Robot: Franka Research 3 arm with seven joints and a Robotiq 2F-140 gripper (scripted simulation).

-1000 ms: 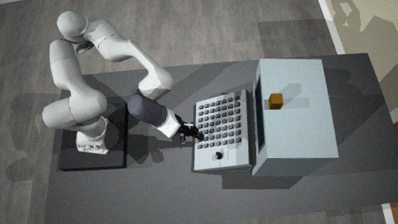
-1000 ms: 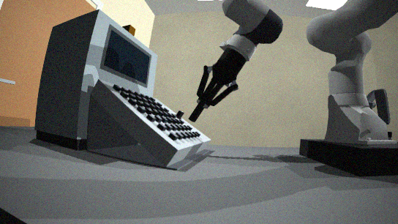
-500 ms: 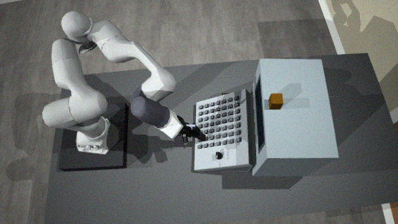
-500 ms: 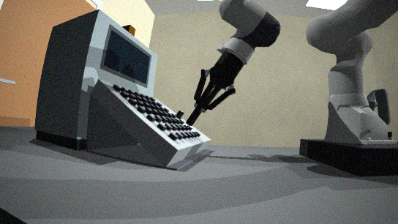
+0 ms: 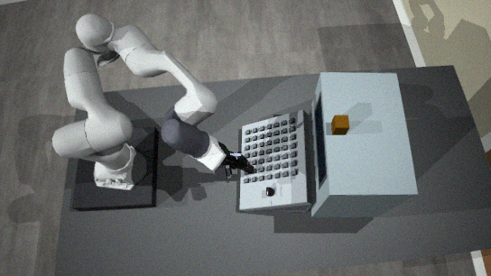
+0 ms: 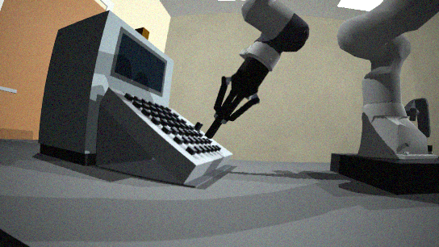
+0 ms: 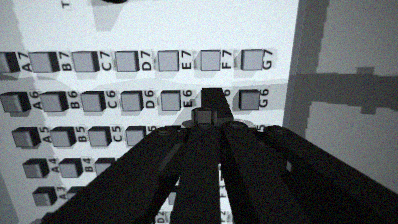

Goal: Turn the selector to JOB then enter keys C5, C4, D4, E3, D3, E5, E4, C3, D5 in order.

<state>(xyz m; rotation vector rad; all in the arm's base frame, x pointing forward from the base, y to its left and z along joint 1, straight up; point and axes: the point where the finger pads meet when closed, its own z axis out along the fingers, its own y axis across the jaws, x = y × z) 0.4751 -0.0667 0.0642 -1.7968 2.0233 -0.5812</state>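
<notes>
The E6 key lies 5 cm ahead of my hand, 2 cm below it and 1 cm to the right of it. Also, from my hand: E5 key: 6 cm ahead, 3 cm to the left, 2 cm below; then C6 key: 11 cm ahead, 2 cm above, 1 cm to the right; then D6 key: 8 cm ahead, 1 cm to the right.
</notes>
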